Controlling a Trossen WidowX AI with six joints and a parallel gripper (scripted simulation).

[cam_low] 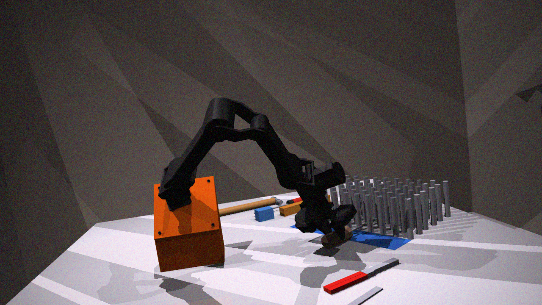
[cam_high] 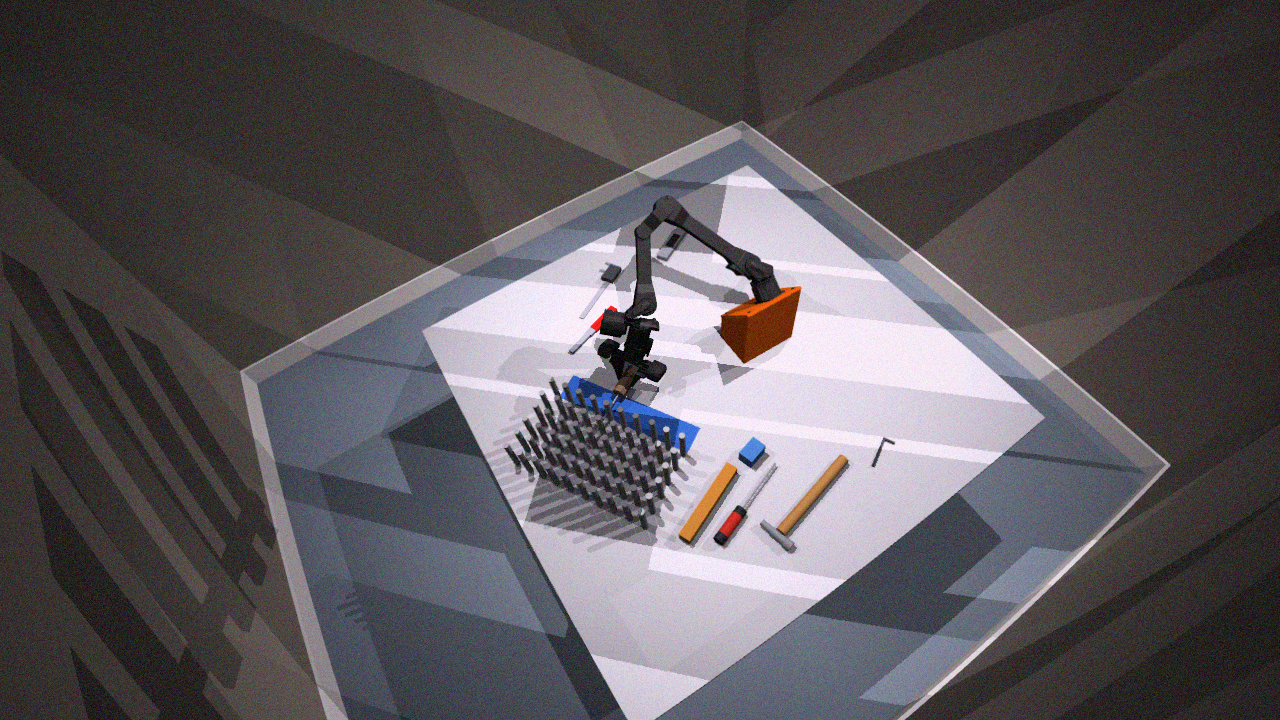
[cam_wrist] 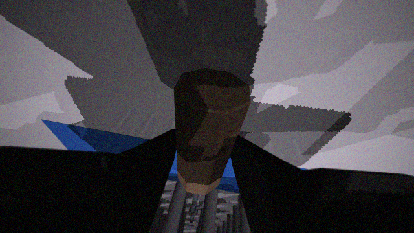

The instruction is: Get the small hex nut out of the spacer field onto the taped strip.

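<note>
Right now my gripper tip is 50 mm short of the blue taped strip, 70 mm to the right of it and 10 mm above it. The rest, counted from my gripper tip: hex nut: 190 mm ahead, 80 mm to the left, 10 mm below; orange bar: 60 mm ahead, 410 mm to the left; blue block: 110 mm behind, 380 mm to the left, 10 mm above.
</note>
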